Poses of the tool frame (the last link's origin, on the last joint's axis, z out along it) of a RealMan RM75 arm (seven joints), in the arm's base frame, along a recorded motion.
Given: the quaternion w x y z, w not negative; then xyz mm.
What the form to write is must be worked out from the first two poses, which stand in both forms.
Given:
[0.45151 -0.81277 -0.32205 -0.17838 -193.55 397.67 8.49]
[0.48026 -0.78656 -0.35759 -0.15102 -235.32 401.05 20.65]
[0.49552 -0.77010 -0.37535 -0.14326 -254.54 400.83 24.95]
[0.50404 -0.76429 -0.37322 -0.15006 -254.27 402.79 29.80]
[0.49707 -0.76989 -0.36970 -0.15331 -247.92 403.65 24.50]
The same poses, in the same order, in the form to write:
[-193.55 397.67 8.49 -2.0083 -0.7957 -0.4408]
[-235.32 401.05 20.65 -1.9188 -0.8723 -0.3684]
[-254.54 400.83 24.95 -1.8661 -0.9095 -0.3471]
[-254.27 402.79 29.80 -1.8451 -0.9010 -0.3623]
[-247.92 403.65 24.50 -1.8643 -0.8952 -0.3712]

